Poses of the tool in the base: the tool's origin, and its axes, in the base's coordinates. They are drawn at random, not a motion.
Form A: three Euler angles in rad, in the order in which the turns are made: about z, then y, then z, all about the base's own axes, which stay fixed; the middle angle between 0 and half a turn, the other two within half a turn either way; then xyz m.
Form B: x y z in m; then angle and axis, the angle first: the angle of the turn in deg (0 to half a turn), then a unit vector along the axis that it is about. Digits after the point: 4 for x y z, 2 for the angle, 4 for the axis.
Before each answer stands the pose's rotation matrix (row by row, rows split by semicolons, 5 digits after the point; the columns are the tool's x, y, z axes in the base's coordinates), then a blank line. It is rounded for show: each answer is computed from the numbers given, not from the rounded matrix.
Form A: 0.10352 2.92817 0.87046 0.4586 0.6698 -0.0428
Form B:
-0.70549 -0.69545 0.13650; -0.67668 0.71824 0.16195; -0.21067 0.02189 -0.97731

0.4586 0.6698 -0.0428 169.20 -0.3737 0.9262 0.0501
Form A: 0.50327 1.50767 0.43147 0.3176 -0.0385 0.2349
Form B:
-0.15150 -0.39399 0.90654; 0.46120 0.78300 0.41737; -0.87427 0.48133 0.06308

0.3176 -0.0385 0.2349 98.78 0.0324 0.9010 0.4327
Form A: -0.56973 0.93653 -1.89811 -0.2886 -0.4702 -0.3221
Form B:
-0.67119 0.69458 -0.25897; -0.29908 -0.57339 -0.76274; -0.67827 -0.43449 0.59259

-0.2886 -0.4702 -0.3221 145.69 0.2912 0.3719 -0.8814
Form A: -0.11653 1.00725 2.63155 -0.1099 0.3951 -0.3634
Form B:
-0.40627 -0.53911 -0.73777; 0.36050 -0.83648 0.41272; -0.83963 -0.09829 0.53419

-0.1099 0.3951 -0.3634 148.68 -0.4915 0.0980 0.8653
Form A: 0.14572 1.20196 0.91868 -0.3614 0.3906 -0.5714
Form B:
0.10107 -0.81815 0.56606; 0.37163 0.55883 0.74135; -0.92286 0.13544 0.36053

-0.3614 0.3906 -0.5714 89.41 -0.3030 0.7445 0.5949
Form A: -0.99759 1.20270 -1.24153 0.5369 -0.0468 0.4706
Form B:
-0.73193 0.61095 0.30169; -0.45633 -0.11072 -0.88289; -0.50600 -0.78389 0.35984

0.5369 -0.0468 0.4706 137.85 0.0738 0.6018 -0.7952
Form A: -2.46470 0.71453 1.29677 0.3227 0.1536 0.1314
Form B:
0.44365 0.87848 0.17732; -0.73638 0.24456 0.63081; 0.51079 -0.41044 0.75540

0.3227 0.1536 0.1314 77.18 -0.5339 -0.1710 -0.8281
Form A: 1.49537 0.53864 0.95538 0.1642 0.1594 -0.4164
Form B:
-0.77687 -0.55568 0.29614; 0.62847 -0.65542 0.41886; -0.03865 0.51151 0.85841

0.1642 0.1594 -0.4164 141.90 0.0751 0.2713 0.9596
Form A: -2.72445 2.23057 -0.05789 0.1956 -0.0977 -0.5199
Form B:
0.53600 -0.30081 0.78881; -0.43689 -0.89835 -0.04572; 0.72238 -0.32012 -0.61294

0.1956 -0.0977 -0.5199 170.98 -0.8755 0.2120 -0.4342
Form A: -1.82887 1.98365 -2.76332 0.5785 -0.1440 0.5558
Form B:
-0.45225 0.26626 -0.85122; 0.86071 0.38045 -0.33829; 0.23377 -0.88565 -0.40122

0.5785 -0.1440 0.5558 137.44 -0.4046 -0.8020 0.4394
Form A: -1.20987 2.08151 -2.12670 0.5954 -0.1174 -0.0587
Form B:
-0.70360 0.54129 -0.46037; 0.64033 0.20209 -0.74103; -0.30808 -0.81619 -0.48880

0.5954 -0.1174 -0.0587 174.36 -0.3823 -0.7746 0.5038
